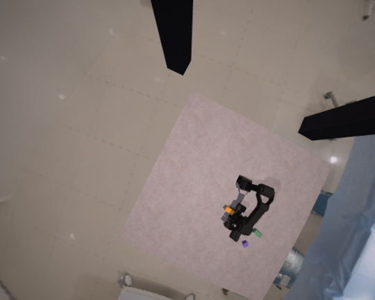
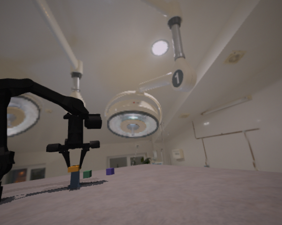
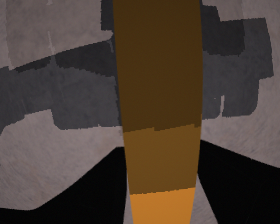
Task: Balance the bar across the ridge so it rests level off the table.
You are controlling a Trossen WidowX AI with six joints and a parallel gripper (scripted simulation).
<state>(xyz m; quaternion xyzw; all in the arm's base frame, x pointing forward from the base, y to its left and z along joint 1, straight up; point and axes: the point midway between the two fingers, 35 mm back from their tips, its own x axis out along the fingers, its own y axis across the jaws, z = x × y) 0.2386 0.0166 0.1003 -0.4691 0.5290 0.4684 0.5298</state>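
My gripper tip is now 30 mm to the right of the orange bar. The rest, counted from my gripper tip: purple cube 240 mm to the left, 190 mm ahead, 50 mm below; green block 280 mm to the left, 70 mm ahead, 50 mm below.
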